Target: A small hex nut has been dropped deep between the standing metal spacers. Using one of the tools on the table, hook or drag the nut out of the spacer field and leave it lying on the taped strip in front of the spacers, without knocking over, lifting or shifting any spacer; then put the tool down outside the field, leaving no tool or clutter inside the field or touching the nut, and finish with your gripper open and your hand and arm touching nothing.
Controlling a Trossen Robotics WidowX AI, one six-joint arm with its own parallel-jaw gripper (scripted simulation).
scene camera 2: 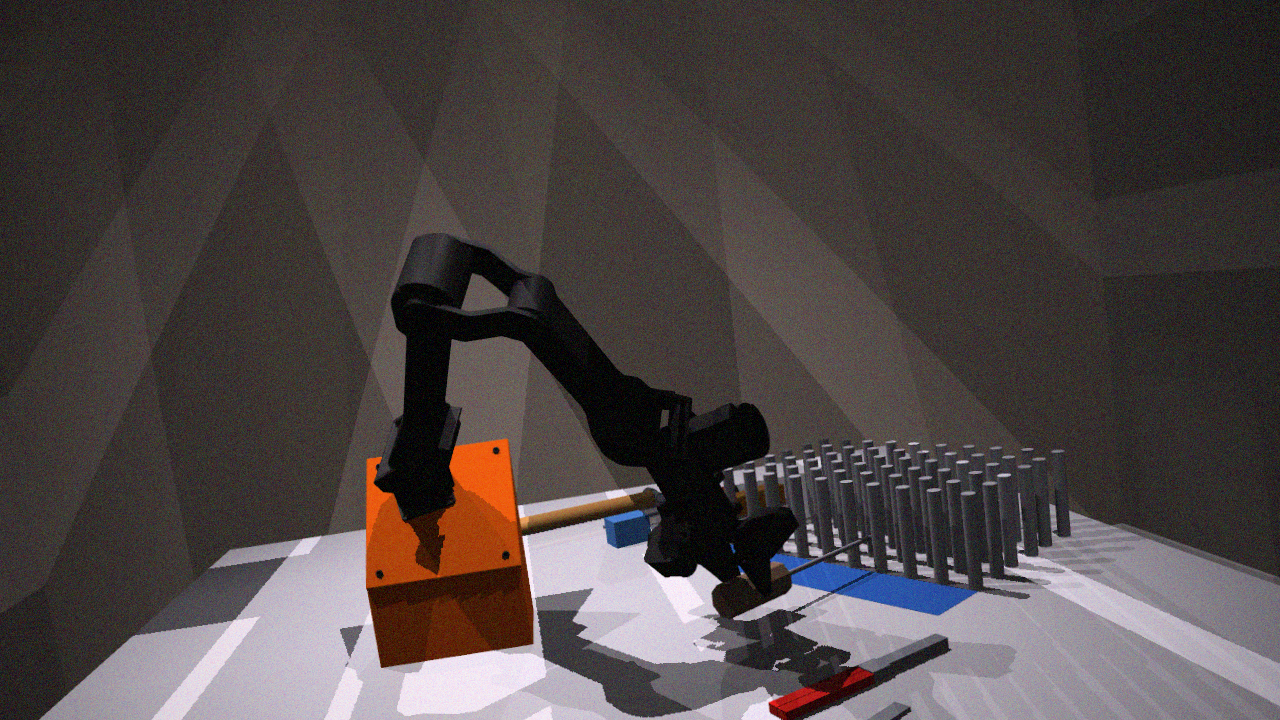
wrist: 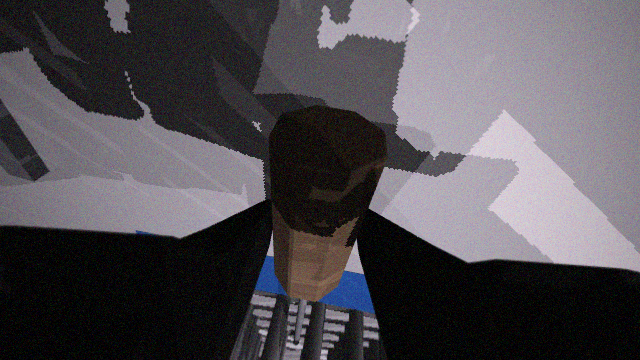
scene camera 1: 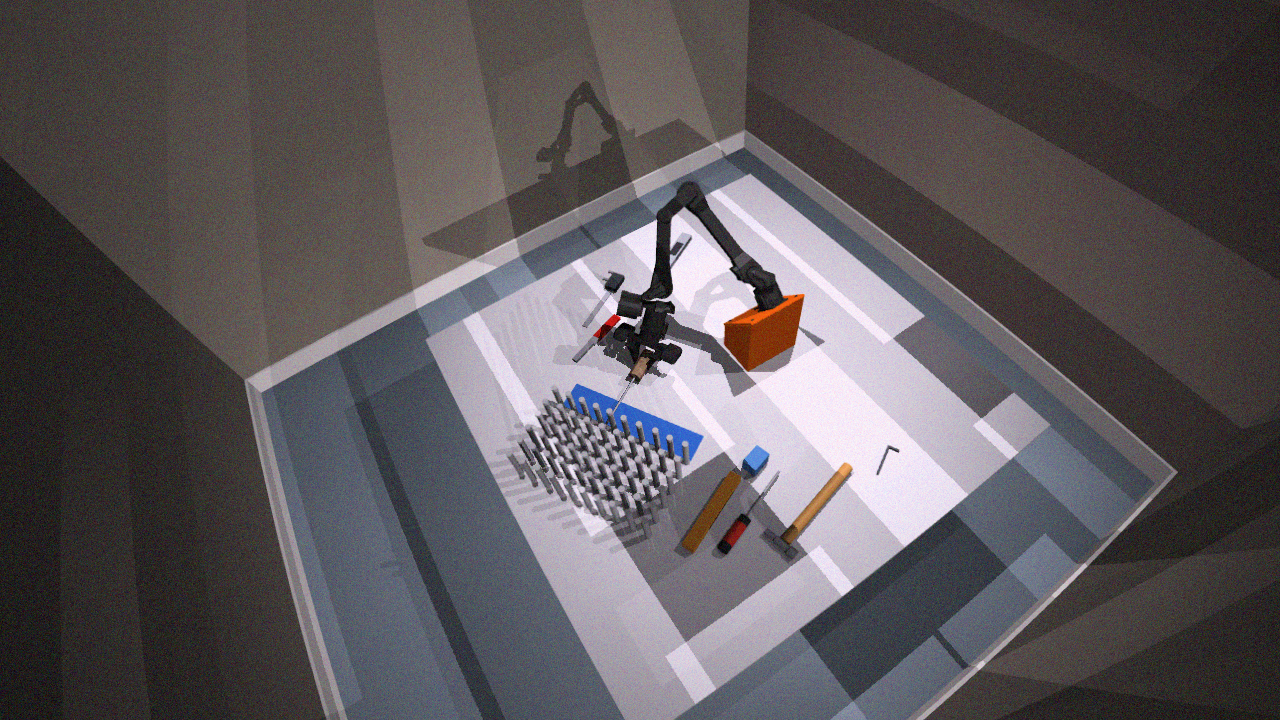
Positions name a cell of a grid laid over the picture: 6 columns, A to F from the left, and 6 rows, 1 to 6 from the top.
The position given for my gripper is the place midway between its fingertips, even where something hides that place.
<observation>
In view: my gripper (scene camera 2: D5), a hammer (scene camera 2: C5), a blue block (scene camera 2: C5), an orange bar (scene camera 1: D5) and a blue taped strip (scene camera 2: E5).
The hammer is seen too in scene camera 1 (scene camera 1: D5). My gripper is seen too in the wrist view (wrist: C4) and in scene camera 1 (scene camera 1: D4). The blue taped strip is seen too in the wrist view (wrist: D5) and in scene camera 1 (scene camera 1: D4). The wrist view does not show the hammer: it is out of frame. The wrist view does not show the blue block: it is out of frame.
</observation>
